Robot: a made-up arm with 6 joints. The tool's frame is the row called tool. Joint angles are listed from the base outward. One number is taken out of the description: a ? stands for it. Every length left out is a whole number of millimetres.
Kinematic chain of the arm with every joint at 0, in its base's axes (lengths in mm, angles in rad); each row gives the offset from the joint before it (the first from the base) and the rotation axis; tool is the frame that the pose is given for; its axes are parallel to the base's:
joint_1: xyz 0 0 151 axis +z
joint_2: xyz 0 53 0 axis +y
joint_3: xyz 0 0 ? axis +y
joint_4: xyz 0 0 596 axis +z
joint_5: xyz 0 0 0 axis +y
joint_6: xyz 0 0 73 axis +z
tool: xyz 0 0 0
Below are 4 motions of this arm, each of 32 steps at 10 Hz.
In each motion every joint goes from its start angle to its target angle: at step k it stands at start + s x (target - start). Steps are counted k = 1, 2, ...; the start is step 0. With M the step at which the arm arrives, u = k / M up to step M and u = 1 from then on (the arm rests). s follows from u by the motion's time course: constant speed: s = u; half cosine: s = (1 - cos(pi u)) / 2; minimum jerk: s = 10 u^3 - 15 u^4 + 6 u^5.
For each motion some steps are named. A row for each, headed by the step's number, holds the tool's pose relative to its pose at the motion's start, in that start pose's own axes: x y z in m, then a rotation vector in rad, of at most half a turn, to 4 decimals.
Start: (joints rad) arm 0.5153 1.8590 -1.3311 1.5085 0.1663 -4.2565
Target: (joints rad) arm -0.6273 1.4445 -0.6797 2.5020 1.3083 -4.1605
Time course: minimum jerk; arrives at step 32
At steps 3, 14, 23, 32:
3: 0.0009 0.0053 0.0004 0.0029 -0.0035 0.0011
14: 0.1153 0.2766 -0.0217 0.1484 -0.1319 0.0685
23: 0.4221 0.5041 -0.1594 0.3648 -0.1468 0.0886
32: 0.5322 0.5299 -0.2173 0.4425 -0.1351 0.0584

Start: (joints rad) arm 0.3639 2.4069 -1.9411 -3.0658 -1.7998 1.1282
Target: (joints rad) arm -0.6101 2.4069 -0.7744 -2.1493 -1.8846 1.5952
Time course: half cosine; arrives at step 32
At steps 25, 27, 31, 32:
25: 0.4229 0.5981 0.2993 -0.4592 -0.6418 1.4033
27: 0.4292 0.6517 0.2957 -0.4449 -0.6856 1.5098
31: 0.4319 0.7072 0.2898 -0.4232 -0.7321 1.6208
32: 0.4319 0.7095 0.2895 -0.4221 -0.7341 1.6255

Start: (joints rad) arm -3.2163 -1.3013 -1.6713 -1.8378 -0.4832 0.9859
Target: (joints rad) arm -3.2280 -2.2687 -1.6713 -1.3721 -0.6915 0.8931
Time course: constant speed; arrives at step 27
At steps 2, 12, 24, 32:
2: -0.0260 -0.0428 0.0177 0.0451 -0.0636 -0.0085
12: -0.1825 -0.2519 0.0547 0.2520 -0.4000 -0.0747
24: -0.4052 -0.4626 -0.0161 0.4586 -0.8327 -0.2128
32: -0.4621 -0.5038 -0.0522 0.5028 -0.9438 -0.2581

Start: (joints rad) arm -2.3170 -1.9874 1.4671 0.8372 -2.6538 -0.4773
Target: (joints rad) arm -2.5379 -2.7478 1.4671 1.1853 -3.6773 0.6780
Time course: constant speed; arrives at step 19
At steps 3, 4, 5, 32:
3: -0.0401 0.0482 0.0570 0.1828 -0.1687 0.1990
4: -0.0547 0.0625 0.0762 0.2384 -0.2299 0.2606
5: -0.0698 0.0761 0.0954 0.2911 -0.2934 0.3195
32: -0.3140 0.1787 0.3766 0.6707 -1.3274 0.7215

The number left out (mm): 381
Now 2 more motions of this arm.
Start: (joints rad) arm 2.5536 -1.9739 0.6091 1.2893 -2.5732 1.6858
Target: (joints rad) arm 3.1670 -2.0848 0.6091 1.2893 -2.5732 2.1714
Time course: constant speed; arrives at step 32
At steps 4, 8, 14, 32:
4: -0.0139 -0.0533 0.0403 -0.0755 0.0093 0.0438
8: -0.0282 -0.1030 0.0846 -0.1505 0.0238 0.0883
14: -0.0504 -0.1705 0.1578 -0.2614 0.0554 0.1558
32: -0.1164 -0.3136 0.4167 -0.5748 0.2209 0.3575

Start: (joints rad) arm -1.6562 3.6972 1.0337 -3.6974 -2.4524 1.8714
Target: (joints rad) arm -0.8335 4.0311 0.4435 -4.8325 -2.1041 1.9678
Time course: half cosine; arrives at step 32
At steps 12, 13, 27, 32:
12: 0.1635 -0.1332 0.0432 0.0133 0.0592 0.4543
13: 0.1896 -0.1498 0.0540 0.0098 0.0771 0.5201
27: 0.5219 -0.2593 0.2729 -0.1630 0.5137 1.2325
32: 0.5526 -0.2591 0.3010 -0.1937 0.5784 1.2851

